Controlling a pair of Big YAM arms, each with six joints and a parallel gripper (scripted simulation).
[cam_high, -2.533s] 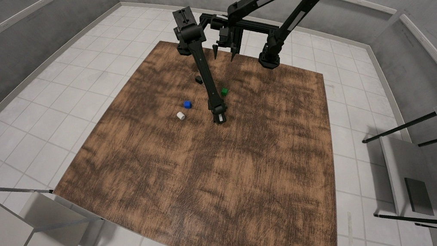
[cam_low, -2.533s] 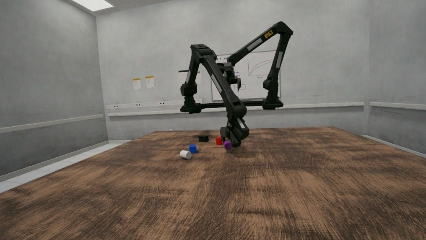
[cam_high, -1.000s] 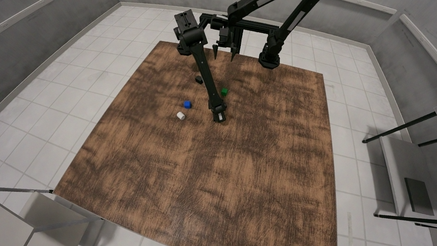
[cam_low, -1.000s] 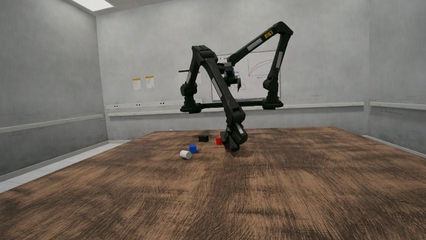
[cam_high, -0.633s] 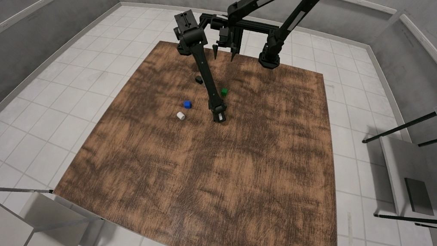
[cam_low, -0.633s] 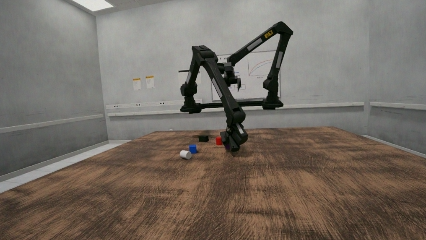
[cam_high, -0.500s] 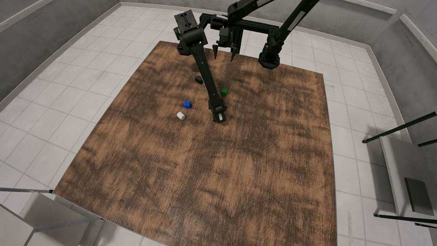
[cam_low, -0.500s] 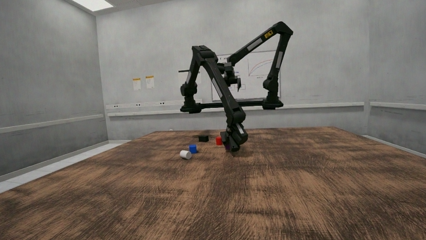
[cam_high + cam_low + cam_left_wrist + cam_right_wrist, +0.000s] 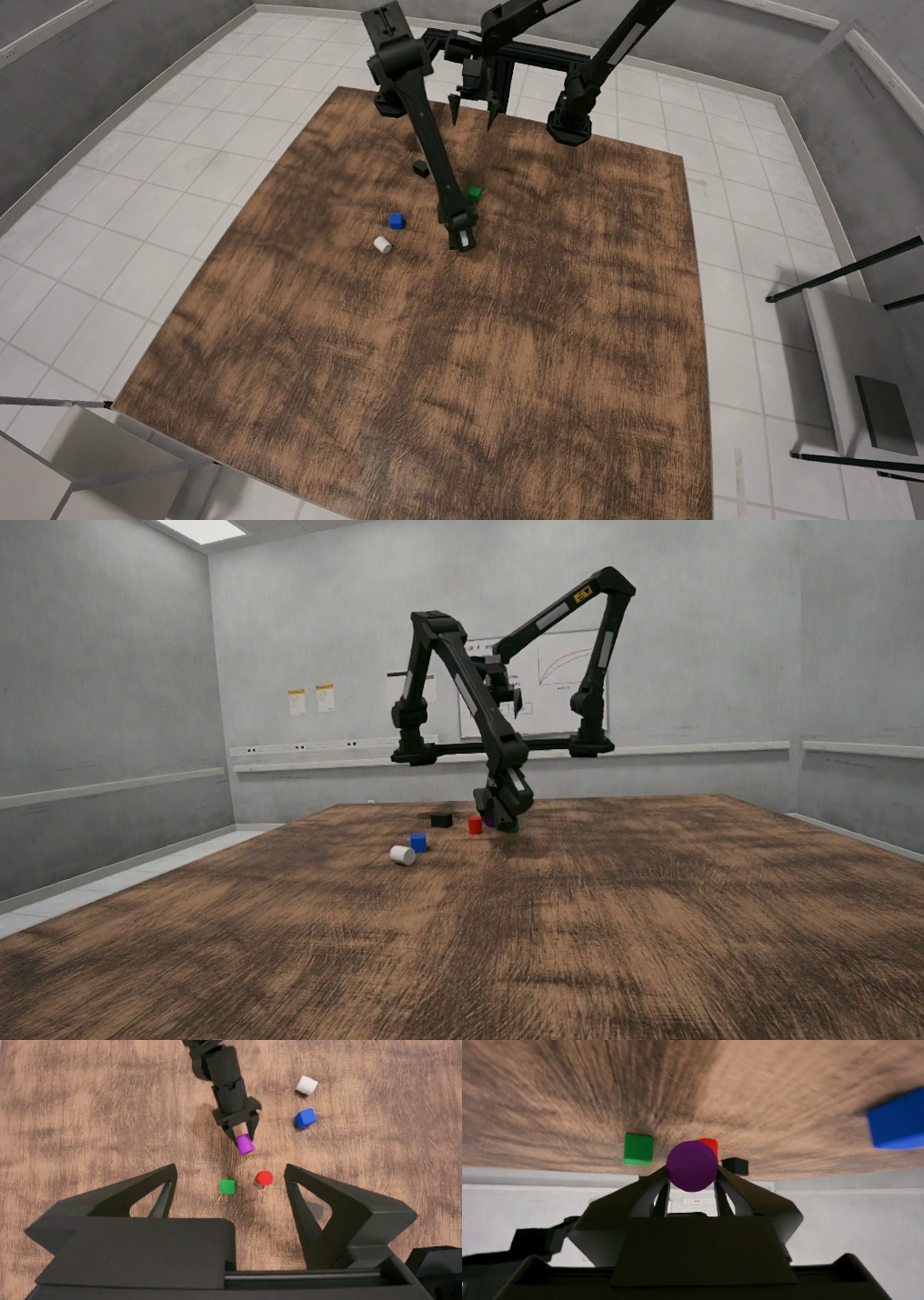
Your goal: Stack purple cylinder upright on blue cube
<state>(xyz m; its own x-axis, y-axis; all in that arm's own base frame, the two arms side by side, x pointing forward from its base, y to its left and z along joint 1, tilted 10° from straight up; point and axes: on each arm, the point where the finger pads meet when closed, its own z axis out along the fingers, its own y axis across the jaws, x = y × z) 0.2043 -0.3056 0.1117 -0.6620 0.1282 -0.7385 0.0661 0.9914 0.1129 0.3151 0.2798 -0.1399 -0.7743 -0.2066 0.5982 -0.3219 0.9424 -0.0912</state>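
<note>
My right hand is 190 mm to the left of the blue cube, 60 mm short of it and 50 mm above it. The rest, counted from my right hand: green cube 120 mm behind, 60 mm to the left, 50 mm below; red cylinder 100 mm behind, 50 mm to the right, 50 mm below; purple cylinder 10 mm below, 10 mm behind.
</note>
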